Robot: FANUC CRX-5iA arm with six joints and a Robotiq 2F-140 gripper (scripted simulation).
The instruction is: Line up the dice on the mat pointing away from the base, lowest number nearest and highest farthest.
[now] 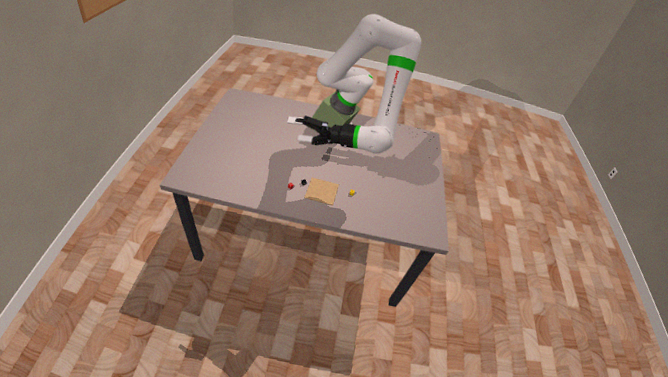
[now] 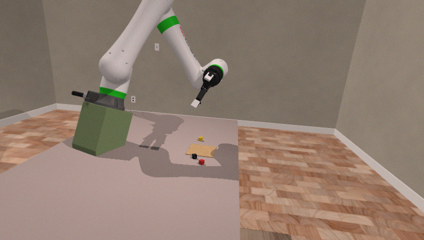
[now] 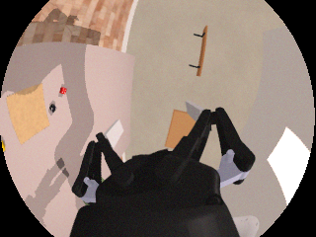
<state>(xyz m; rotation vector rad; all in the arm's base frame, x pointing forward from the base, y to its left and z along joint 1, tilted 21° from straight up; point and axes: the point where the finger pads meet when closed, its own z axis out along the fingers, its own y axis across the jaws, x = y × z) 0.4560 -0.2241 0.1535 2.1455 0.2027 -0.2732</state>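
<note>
My gripper is now 330 mm above the red die and 20 mm short of it. Also, from my hand: yellow die: 330 mm below, 300 mm to the left, 20 mm behind; then tan mat: 340 mm below, 160 mm to the left, 10 mm ahead; then black die: 330 mm below, 60 mm to the left, 20 mm behind.
</note>
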